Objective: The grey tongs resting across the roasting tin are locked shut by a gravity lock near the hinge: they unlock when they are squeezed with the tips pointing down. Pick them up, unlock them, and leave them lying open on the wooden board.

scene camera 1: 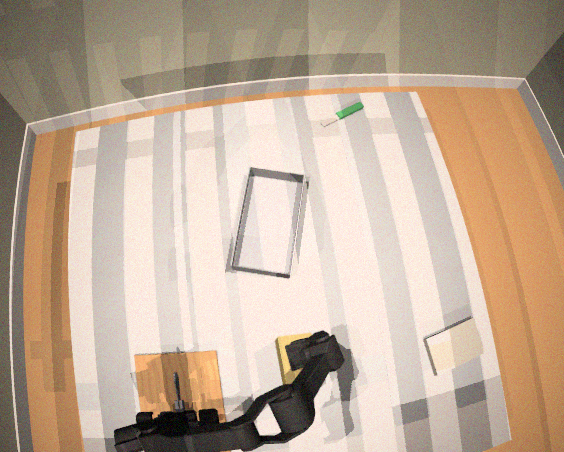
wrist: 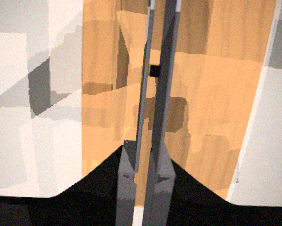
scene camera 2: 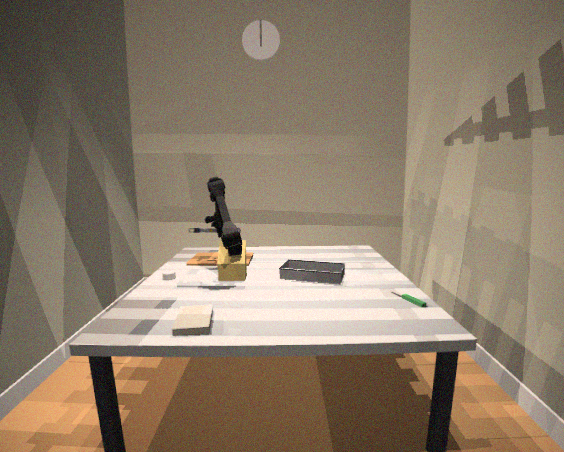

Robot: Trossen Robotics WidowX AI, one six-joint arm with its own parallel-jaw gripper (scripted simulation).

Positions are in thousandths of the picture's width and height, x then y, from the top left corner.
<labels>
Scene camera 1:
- my gripper: 331,930
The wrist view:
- my gripper: 491,675
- wooden board: 778,259
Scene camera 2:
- beige block: 341,709
</labels>
